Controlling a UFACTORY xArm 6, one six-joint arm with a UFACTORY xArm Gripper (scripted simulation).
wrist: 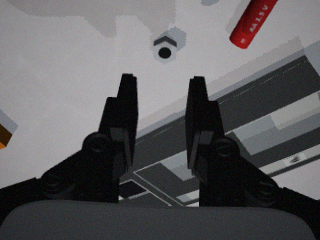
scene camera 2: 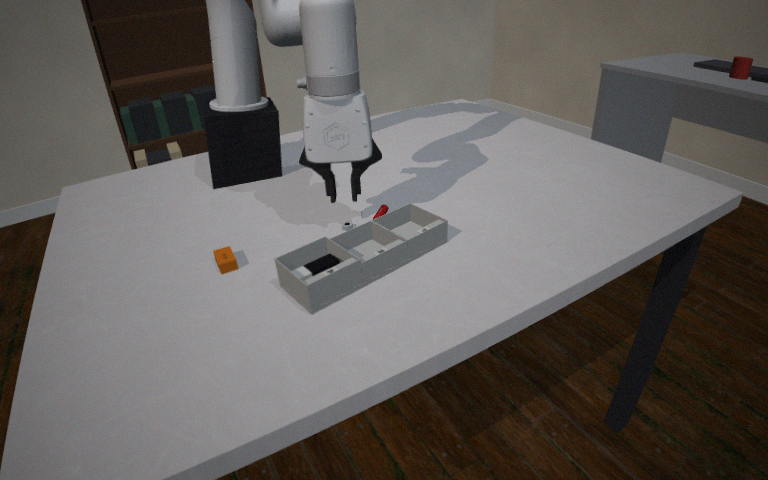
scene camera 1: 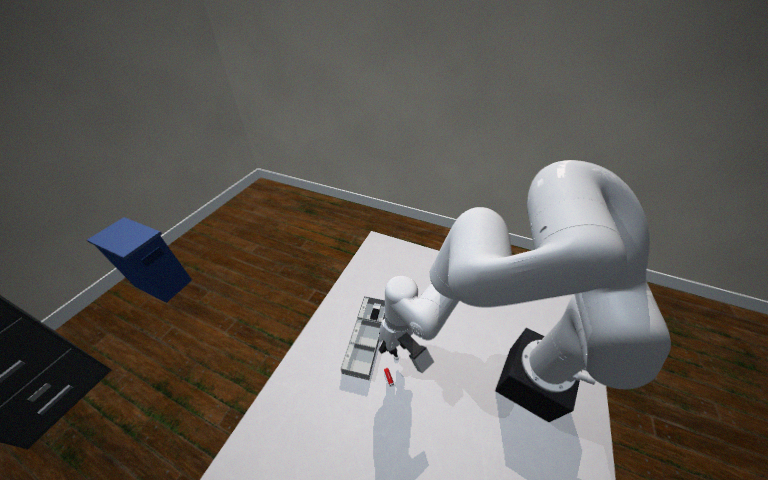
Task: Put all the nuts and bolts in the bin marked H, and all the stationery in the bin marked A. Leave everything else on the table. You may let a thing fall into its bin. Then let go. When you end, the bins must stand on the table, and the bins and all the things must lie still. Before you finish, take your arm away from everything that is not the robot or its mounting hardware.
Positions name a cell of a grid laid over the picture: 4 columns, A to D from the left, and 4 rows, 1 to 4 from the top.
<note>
In view: the gripper (scene camera 2: B2) and a grey three-compartment bin row (scene camera 2: B3).
The grey three-compartment bin row also shows in scene camera 1 (scene camera 1: B3). The gripper is seen too in the wrist view (wrist: C2) and in scene camera 1 (scene camera 1: C3).
</note>
